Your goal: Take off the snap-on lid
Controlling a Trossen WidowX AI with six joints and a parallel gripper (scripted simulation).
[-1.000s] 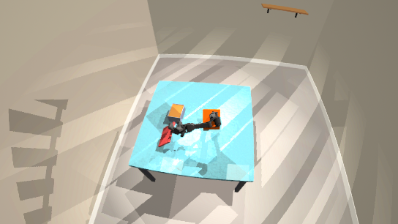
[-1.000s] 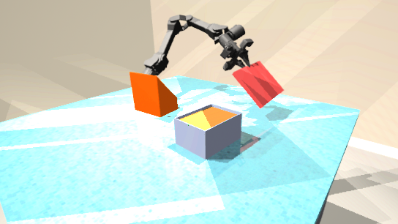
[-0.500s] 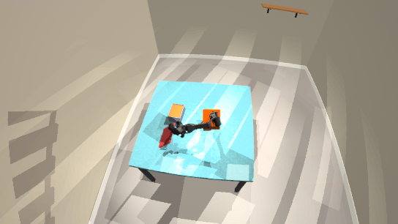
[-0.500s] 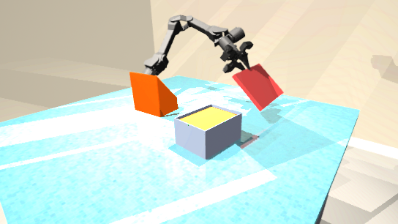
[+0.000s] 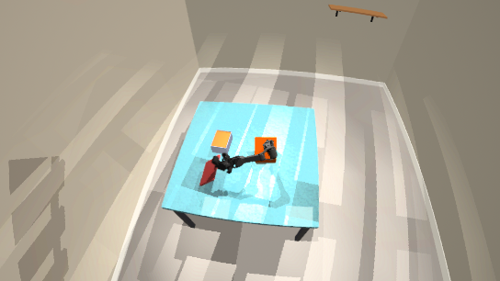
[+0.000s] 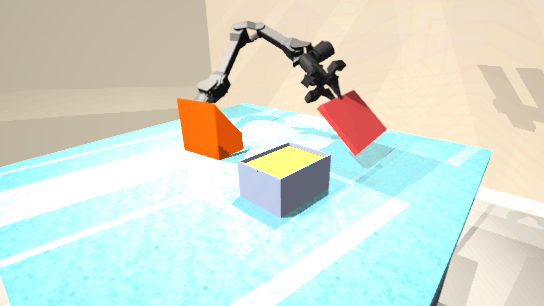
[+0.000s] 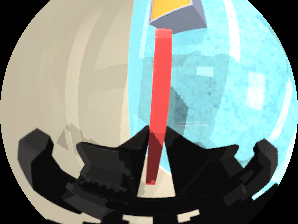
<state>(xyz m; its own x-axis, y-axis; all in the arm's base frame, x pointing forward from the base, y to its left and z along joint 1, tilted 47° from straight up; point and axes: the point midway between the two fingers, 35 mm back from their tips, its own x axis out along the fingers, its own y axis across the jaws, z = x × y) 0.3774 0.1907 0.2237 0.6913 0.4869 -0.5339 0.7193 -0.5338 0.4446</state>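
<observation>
The red lid lies 60 mm ahead of my gripper tip and 60 mm below it. Also, from my gripper tip: grey storage box (40 mm ahead, 350 mm to the right, 130 mm below).
</observation>
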